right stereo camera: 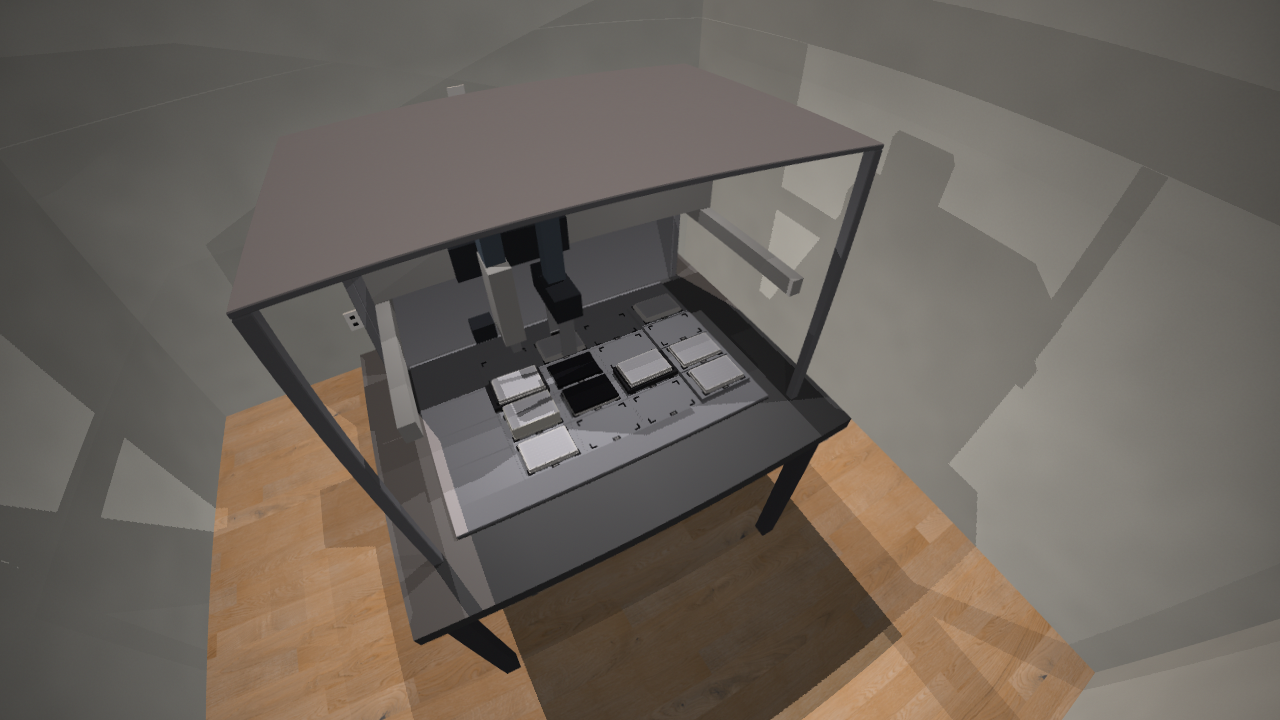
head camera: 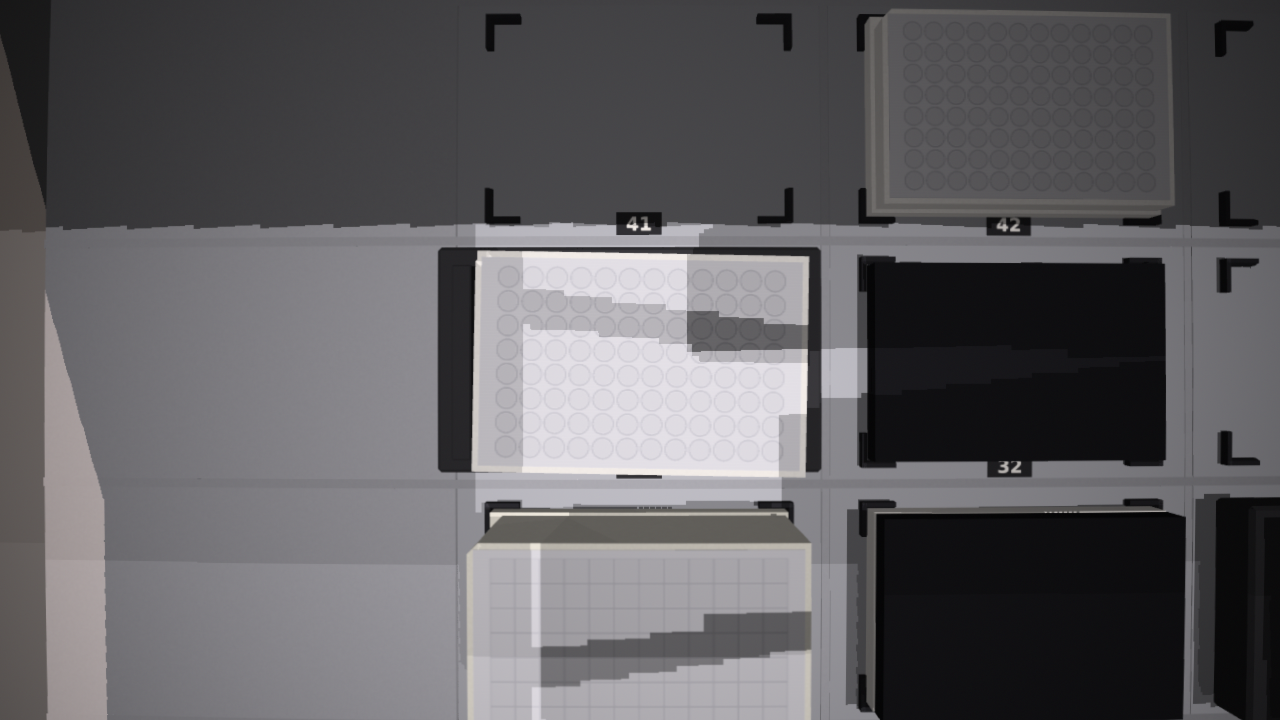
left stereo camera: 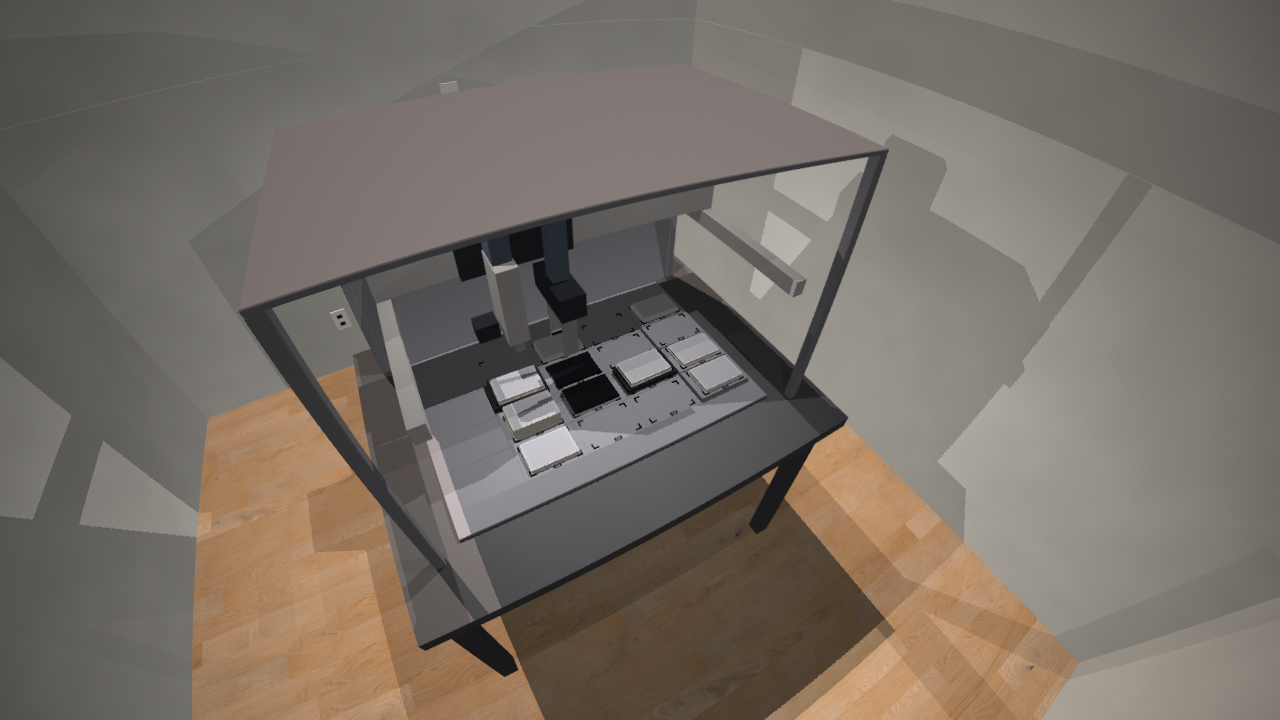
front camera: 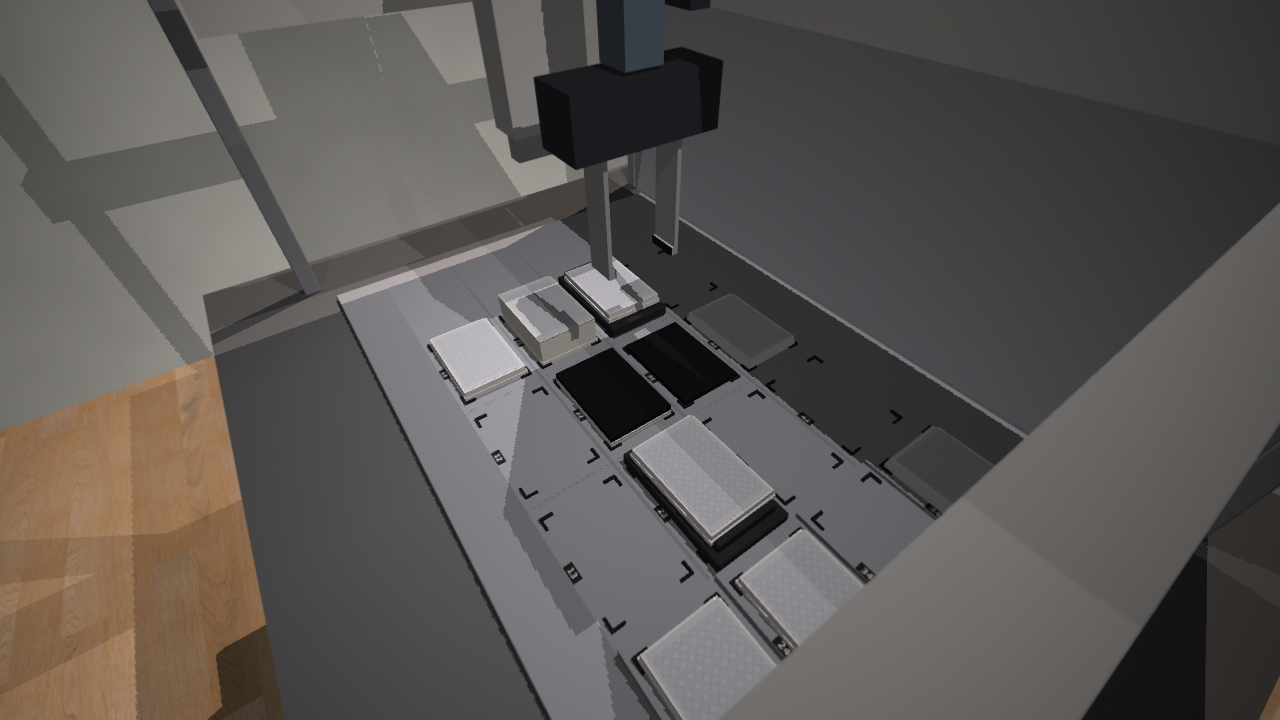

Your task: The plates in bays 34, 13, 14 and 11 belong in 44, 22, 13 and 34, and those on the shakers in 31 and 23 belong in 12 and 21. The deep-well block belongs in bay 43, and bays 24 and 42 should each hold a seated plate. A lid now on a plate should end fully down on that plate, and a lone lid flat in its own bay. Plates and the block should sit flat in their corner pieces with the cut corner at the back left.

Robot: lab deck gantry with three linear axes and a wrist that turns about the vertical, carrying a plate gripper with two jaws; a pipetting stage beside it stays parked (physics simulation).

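Places are measured from the robot's base along level axes (x ahead, y down, z left), in millimetres.
Pixels of known places: gripper, between the fingertips: [right stereo camera: 563,342] [left stereo camera: 564,342] [front camera: 635,259]; robot's base, origin of its link: [right stereo camera: 529,474] [left stereo camera: 531,475] [front camera: 430,346].
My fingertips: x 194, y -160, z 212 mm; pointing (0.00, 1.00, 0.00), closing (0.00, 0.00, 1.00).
For each thing: its top centre in the pictures, then the offset to it from my fingertips. "pt": a spot on its surface instead.
- pale plate, centre of its top: [head camera: 640,363] [front camera: 610,282] [left stereo camera: 516,382] [right stereo camera: 517,382] dx -130, dy +123, dz +44 mm
- shaker, a spot on its surface: [head camera: 454,358] pt dx -201, dy +129, dz +46 mm
- deep-well block, centre of its top: [head camera: 639,657] [front camera: 544,306] [left stereo camera: 530,409] [right stereo camera: 530,409] dx -130, dy +118, dz -62 mm
- white plate, centre of its top: [front camera: 475,352] [left stereo camera: 549,447] [right stereo camera: 547,447] dx -130, dy +145, dz -169 mm
My gripper [front camera: 640,261] [left stereo camera: 570,342] is open and empty, its jaws hanging above the back left bays. A pale plate [front camera: 601,288] [head camera: 608,402] sits slightly turned on the shaker [head camera: 454,358] in 31. The deep-well block [front camera: 547,320] [head camera: 644,689] stands in 21, a white plate [front camera: 477,356] in 11. Black-topped plates lie in 32 and 22; the one in 22 [front camera: 613,394] [head camera: 1029,617] shows a pale edge. A plate [front camera: 741,328] [head camera: 1029,107] is in 42, another [front camera: 939,465] in 44. Plates also stand on shaker 23, in 24 and in 14.
The parked pipetting stage [left stereo camera: 508,304] [right stereo camera: 503,304] hangs left of my gripper. A frame beam [front camera: 1074,501] covers the lower right of the front view. Bare corner pieces mark bays 41, 12, 13, 33, 43 and 34. Enclosure posts [left stereo camera: 841,268] stand at the deck's corners.
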